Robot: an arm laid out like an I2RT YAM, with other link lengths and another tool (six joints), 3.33 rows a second.
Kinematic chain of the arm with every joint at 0, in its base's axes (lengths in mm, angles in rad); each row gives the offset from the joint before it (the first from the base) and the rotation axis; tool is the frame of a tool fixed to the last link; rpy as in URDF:
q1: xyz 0 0 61.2 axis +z
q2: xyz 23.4 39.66 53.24 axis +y
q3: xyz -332.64 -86.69 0 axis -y
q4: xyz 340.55 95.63 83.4 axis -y
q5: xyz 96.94 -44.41 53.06 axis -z
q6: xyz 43.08 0 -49 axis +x
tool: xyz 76 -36 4 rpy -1.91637 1.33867 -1.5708
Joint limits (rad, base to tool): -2.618..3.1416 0..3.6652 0..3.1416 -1.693..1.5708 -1.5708..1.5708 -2.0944..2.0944
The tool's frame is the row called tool.
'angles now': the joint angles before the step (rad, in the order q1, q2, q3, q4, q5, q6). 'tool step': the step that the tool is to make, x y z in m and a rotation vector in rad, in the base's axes. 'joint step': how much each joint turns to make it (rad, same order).
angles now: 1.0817 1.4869 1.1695 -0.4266 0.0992 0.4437
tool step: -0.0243 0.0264 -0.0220 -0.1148 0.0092 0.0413
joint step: 0.0795 0.0879 0.0592 -0.0785 0.0563 -0.0018
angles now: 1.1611 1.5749 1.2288 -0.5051 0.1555 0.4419
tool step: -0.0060 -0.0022 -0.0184 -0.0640 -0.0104 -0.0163
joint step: 0.0201 0.0223 -0.0155 -0.0182 0.0498 0.0062
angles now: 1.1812 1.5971 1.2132 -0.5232 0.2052 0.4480
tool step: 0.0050 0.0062 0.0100 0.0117 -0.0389 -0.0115
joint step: 0.0029 0.0099 0.0242 0.0132 0.0336 -0.0088
